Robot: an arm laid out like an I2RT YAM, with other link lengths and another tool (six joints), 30 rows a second.
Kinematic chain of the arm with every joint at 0, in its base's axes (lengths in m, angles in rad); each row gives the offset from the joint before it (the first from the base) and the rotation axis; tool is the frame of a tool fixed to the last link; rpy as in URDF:
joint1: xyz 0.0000 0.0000 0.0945 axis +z
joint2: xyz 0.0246 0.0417 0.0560 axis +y
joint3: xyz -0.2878 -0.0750 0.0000 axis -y
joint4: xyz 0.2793 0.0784 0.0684 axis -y
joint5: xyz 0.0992 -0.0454 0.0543 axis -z
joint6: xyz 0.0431 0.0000 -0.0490 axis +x
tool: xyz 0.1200 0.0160 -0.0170 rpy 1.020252 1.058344 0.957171
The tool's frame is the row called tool.
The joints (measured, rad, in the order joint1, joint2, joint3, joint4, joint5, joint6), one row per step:
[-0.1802, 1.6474, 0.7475, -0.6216, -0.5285, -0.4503]
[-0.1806, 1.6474, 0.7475, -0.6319, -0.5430, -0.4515]
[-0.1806, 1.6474, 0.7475, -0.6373, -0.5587, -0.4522]
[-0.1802, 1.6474, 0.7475, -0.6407, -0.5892, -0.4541]
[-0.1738, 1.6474, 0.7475, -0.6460, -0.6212, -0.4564]
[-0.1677, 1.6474, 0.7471, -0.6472, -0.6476, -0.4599]
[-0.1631, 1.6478, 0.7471, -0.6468, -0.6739, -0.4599]
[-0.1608, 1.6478, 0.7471, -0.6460, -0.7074, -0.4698]
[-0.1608, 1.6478, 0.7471, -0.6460, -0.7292, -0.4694]
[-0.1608, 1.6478, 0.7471, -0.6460, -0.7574, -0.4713]
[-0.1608, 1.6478, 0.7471, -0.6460, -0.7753, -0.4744]
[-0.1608, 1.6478, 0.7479, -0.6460, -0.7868, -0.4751]
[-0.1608, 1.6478, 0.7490, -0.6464, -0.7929, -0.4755]
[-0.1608, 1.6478, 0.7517, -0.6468, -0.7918, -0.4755]
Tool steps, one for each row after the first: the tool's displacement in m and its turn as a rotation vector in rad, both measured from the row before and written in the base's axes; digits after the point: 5 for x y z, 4 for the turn. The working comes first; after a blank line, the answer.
Tool pose at each row, in the base's axes (x y z in m, rotation vector in rad; the steps are taken from these numbers as rounded here):
[0.27997, 0.03844, 0.02415, 0.3018, 2.6624, 0.6889]
[0.27787, 0.04070, 0.02550, 0.3074, 2.6650, 0.7111]
[0.27695, 0.04302, 0.02697, 0.3111, 2.6628, 0.7336]
[0.27677, 0.04725, 0.02985, 0.3138, 2.6519, 0.7754]
[0.27588, 0.05331, 0.03303, 0.3095, 2.6434, 0.8215]
[0.27558, 0.05833, 0.03561, 0.3014, 2.6334, 0.8590]
[0.27582, 0.06283, 0.03828, 0.2991, 2.6220, 0.8951]
[0.27633, 0.06731, 0.04178, 0.2870, 2.6026, 0.9399]
[0.27669, 0.06988, 0.04423, 0.2906, 2.5910, 0.9683]
[0.27712, 0.07308, 0.04745, 0.2919, 2.5750, 1.0048]
[0.27736, 0.07504, 0.04951, 0.2902, 2.5641, 1.0279]
[0.27784, 0.07625, 0.05104, 0.2904, 2.5567, 1.0424]
[0.27826, 0.07685, 0.05201, 0.2902, 2.5525, 1.0500]
[0.27919, 0.07658, 0.05247, 0.2886, 2.5513, 1.0479]

[-0.00210, 0.00226, 0.00135, 0.0160, 0.0069, 0.0013]
[-0.00092, 0.00232, 0.00147, 0.0163, 0.0021, 0.0012]
[-0.00018, 0.00423, 0.00288, 0.0303, -0.0031, 0.0030]
[-0.00089, 0.00606, 0.00318, 0.0321, -0.0016, 0.0092]
[-0.00030, 0.00502, 0.00258, 0.0259, -0.0050, 0.0095]
[0.00024, 0.00450, 0.00267, 0.0259, -0.0043, 0.0053]
[0.00051, 0.00448, 0.00350, 0.0317, -0.0124, 0.0107]
[0.00036, 0.00257, 0.00245, 0.0216, -0.0032, 0.0002]
[0.00043, 0.00320, 0.00322, 0.0276, -0.0058, 0.0021]
[0.00024, 0.00196, 0.00206, 0.0173, -0.0050, 0.0027]
[0.00048, 0.00121, 0.00153, 0.0111, -0.0031, 0.0007]
[0.00042, 0.00060, 0.00097, 0.0059, -0.0020, 0.0005]
[0.00093, -0.00027, 0.00046, -0.0014, -0.0021, 0.0000]

